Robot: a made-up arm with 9 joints. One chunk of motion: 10 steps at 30 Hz.
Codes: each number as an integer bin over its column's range. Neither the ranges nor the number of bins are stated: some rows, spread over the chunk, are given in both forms.
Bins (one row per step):
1: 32 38 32 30 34 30
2: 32 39 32 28 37 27
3: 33 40 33 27 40 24
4: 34 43 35 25 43 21
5: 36 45 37 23 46 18
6: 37 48 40 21 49 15
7: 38 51 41 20 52 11
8: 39 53 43 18 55 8
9: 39 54 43 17 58 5
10: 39 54 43 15 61 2
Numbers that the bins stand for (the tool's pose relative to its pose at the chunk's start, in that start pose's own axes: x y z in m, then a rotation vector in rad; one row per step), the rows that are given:
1: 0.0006 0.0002 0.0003 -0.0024 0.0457 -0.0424
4: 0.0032 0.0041 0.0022 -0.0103 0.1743 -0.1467
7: 0.0083 0.0105 0.0060 -0.0183 0.3029 -0.2625
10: 0.0095 0.0129 0.0073 -0.0262 0.4314 -0.3668
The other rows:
2: 0.0006 0.0010 0.0003 -0.0056 0.0886 -0.0771
3: 0.0019 0.0017 0.0010 -0.0071 0.1314 -0.1119
5: 0.0057 0.0057 0.0035 -0.0135 0.2171 -0.1814
6: 0.0070 0.0081 0.0054 -0.0167 0.2600 -0.2162
8: 0.0095 0.0121 0.0073 -0.0214 0.3457 -0.2973
9: 0.0095 0.0129 0.0073 -0.0230 0.3886 -0.3321

